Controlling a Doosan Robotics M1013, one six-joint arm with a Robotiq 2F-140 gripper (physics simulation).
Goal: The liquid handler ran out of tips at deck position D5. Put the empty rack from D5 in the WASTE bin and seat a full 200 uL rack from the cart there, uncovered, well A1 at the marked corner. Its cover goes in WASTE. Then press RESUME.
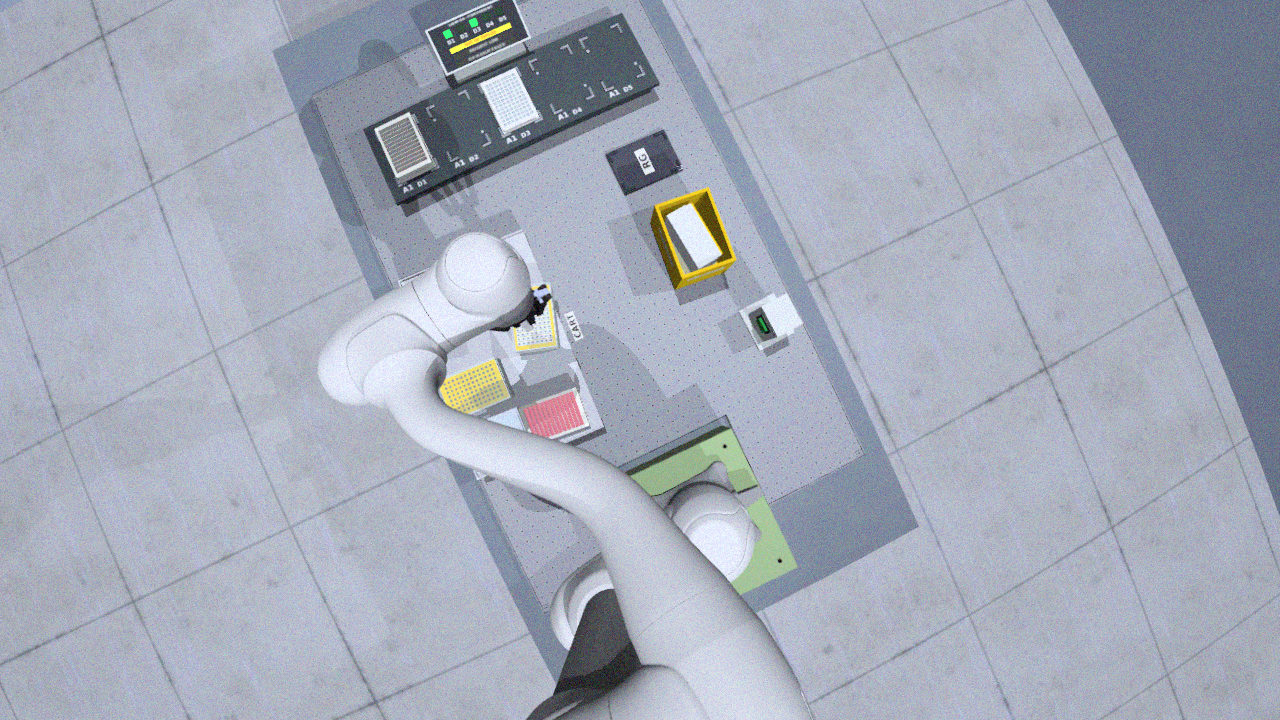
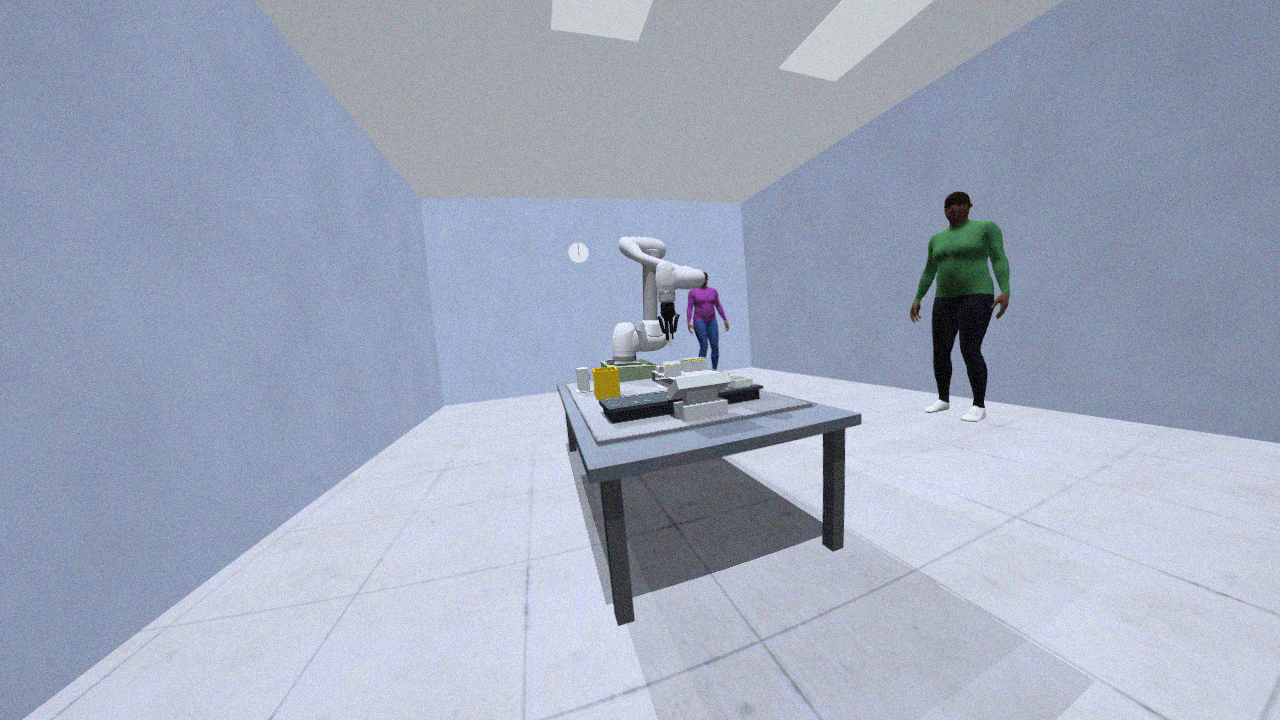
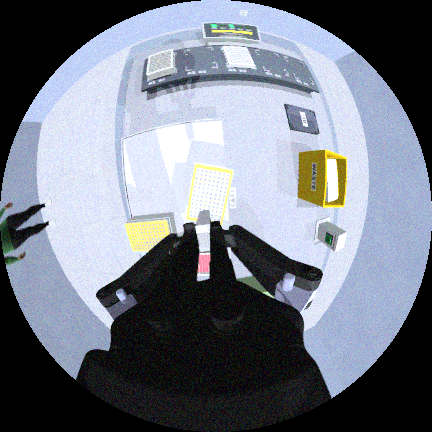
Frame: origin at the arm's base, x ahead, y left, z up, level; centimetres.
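Seen in the pictures: gripper, fingertip midpoint: (image 1: 527,323) (image 2: 670,346) (image 3: 205,219); arm's base, link origin: (image 2: 624,363).
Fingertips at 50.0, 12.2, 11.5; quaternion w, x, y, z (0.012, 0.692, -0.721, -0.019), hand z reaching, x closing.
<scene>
Offsets run from my fingertips to a thing's top centre, as dx, dy, dz. "pt": to the spot under its first point.
My gripper (image 1: 539,300) (image 2: 666,326) (image 3: 205,219) is shut and holds nothing. It hangs above the cart, over the near end of a yellow-edged rack {+2.1, -0.8, -8.4} (image 1: 536,337) (image 3: 209,191) of white tips that has no cover on it. The yellow WASTE bin {+2.0, -37.8, -7.9} (image 1: 663,240) (image 2: 606,383) (image 3: 312,177) stands to the right with a white rack (image 1: 695,235) (image 3: 332,181) inside. The dark deck (image 1: 456,120) (image 3: 201,76) at the far end holds a grey rack {+48.8, +7.2, -12.7} (image 1: 405,145) (image 3: 160,62) and a white rack {+48.0, -17.6, -14.4} (image 1: 510,100) (image 3: 238,56); its right-hand slots are bare. The RESUME button box {-20.9, -42.7, -11.9} (image 1: 763,323) (image 3: 330,238) sits near the bin.
A yellow rack {-5.2, +16.2, -8.4} (image 1: 475,386) (image 3: 146,234) and a red rack {-17.4, +4.9, -12.3} (image 1: 555,413) (image 3: 204,264) also stand on the cart. A black pad {pt +24.2, -38.2, -20.6} (image 1: 642,160) (image 3: 301,118) lies beyond the bin. A status screen {pt +61.6, -17.3, -9.3} (image 1: 476,37) (image 3: 231,31) stands behind the deck. Two people (image 2: 962,295) (image 2: 705,322) stand nearby.
</scene>
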